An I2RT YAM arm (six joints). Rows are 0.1 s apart.
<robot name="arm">
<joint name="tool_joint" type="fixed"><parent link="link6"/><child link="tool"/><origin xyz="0 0 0" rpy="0 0 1.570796"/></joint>
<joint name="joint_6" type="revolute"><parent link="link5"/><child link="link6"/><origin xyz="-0.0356 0 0.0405" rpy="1.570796 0 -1.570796"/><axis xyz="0 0 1"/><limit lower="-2.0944" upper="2.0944"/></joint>
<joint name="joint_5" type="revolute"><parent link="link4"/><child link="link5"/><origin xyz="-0.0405 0.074 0.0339" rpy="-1.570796 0 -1.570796"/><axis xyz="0 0 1"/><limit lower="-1.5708" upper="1.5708"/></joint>
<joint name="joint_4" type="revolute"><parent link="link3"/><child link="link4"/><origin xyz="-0.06 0.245 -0.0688" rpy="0 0 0"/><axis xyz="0 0 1"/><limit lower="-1.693" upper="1.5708"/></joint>
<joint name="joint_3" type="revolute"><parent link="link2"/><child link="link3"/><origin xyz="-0.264 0 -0.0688" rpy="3.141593 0 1.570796"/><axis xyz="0 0 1"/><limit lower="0" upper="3.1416"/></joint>
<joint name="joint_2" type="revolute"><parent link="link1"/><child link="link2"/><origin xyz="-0.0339 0.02 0.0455" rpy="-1.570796 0 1.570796"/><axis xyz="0 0 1"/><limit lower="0" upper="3.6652"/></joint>
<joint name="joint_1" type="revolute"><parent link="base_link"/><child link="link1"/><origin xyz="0 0 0.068" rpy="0 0 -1.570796"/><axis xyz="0 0 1"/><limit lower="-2.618" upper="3.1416"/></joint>
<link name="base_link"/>
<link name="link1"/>
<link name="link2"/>
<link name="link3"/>
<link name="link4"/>
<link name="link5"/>
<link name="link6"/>
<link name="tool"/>
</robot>
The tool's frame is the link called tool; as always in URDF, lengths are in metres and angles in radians.
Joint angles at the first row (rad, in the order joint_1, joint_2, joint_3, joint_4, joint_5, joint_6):
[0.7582, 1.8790, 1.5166, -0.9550, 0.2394, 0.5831]
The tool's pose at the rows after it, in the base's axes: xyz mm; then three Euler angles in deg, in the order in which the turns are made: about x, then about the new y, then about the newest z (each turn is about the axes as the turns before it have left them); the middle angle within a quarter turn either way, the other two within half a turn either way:
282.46 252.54 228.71 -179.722 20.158 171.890
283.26 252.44 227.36 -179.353 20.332 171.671
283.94 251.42 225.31 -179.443 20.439 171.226
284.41 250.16 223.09 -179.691 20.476 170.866
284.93 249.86 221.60 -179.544 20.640 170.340
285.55 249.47 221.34 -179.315 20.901 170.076
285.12 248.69 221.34 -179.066 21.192 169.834
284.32 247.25 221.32 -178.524 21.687 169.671
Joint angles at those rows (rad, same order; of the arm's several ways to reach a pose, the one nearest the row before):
[0.7513, 1.8789, 1.5135, -0.9401, 0.2340, 0.5793]
[0.7494, 1.8790, 1.5074, -0.9272, 0.2310, 0.5743]
[0.7464, 1.8790, 1.4990, -0.9176, 0.2325, 0.5629]
[0.7433, 1.8790, 1.4902, -0.9104, 0.2352, 0.5526]
[0.7418, 1.8790, 1.4838, -0.8997, 0.2348, 0.5419]
[0.7399, 1.8774, 1.4800, -0.8909, 0.2344, 0.5354]
[0.7391, 1.8717, 1.4716, -0.8814, 0.2344, 0.5304]
[0.7376, 1.8610, 1.4559, -0.8635, 0.2329, 0.5266]

